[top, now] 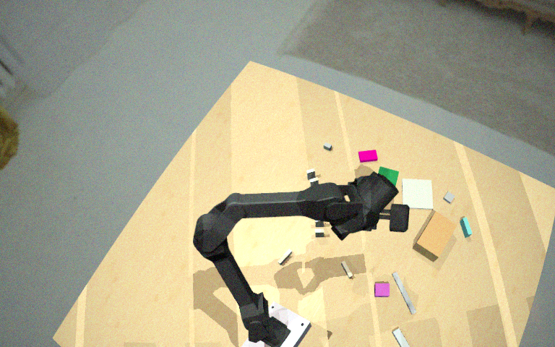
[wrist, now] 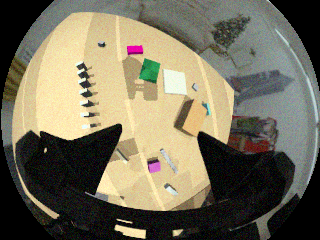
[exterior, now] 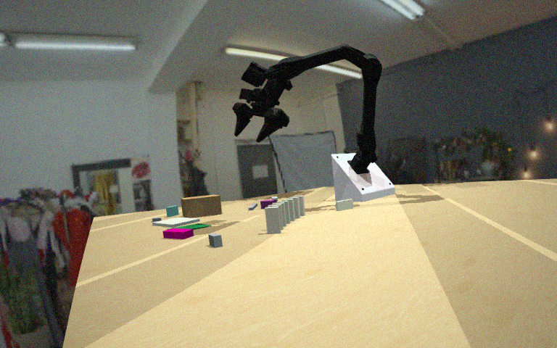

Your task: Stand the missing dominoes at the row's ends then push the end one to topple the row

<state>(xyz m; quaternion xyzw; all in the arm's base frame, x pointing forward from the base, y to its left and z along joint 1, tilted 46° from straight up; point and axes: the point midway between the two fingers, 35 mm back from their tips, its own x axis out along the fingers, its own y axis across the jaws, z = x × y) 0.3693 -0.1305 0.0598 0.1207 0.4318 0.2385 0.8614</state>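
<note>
My gripper tip is now 120 mm past the violet block, 110 mm to the left of it and 210 mm above it. The rest, counted from my gripper tip: tan box 100 mm ahead, 180 mm to the right, 190 mm below; then grey bar 90 mm behind, 180 mm to the right, 210 mm below; then green tile 200 mm ahead, 50 mm to the left, 220 mm below.
</note>
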